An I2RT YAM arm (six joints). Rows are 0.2 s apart.
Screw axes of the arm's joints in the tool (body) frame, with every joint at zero. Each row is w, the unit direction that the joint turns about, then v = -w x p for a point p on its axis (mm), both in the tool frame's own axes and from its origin. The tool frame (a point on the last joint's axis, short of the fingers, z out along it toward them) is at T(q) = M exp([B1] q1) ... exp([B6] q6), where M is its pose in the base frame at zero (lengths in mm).
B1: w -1 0 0 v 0 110.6 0
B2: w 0 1 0 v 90.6 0 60
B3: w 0 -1 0 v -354.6 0 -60
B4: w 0 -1 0 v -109.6 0 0
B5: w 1 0 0 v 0 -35.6 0
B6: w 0 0 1 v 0 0 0
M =
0 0 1 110.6
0 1 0 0
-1 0 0 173.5
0 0 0 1
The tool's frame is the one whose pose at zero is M.
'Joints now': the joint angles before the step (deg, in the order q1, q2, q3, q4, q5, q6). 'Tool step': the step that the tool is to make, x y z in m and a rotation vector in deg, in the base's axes. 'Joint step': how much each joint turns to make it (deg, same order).
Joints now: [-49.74, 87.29, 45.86, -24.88, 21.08, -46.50]
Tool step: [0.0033, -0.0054, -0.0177, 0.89, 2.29, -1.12]
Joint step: [-0.02, 4.34, 0.01, 1.94, 1.50, 0.61]
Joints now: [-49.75, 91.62, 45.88, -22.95, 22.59, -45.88]
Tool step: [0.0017, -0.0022, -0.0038, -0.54, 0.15, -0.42]
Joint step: [0.04, 1.07, 0.03, 1.25, 0.60, 0.29]
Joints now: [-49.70, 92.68, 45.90, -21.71, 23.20, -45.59]
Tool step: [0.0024, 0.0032, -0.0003, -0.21, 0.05, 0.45]
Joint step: [0.83, -0.17, -0.28, 0.11, 0.30, 0.31]
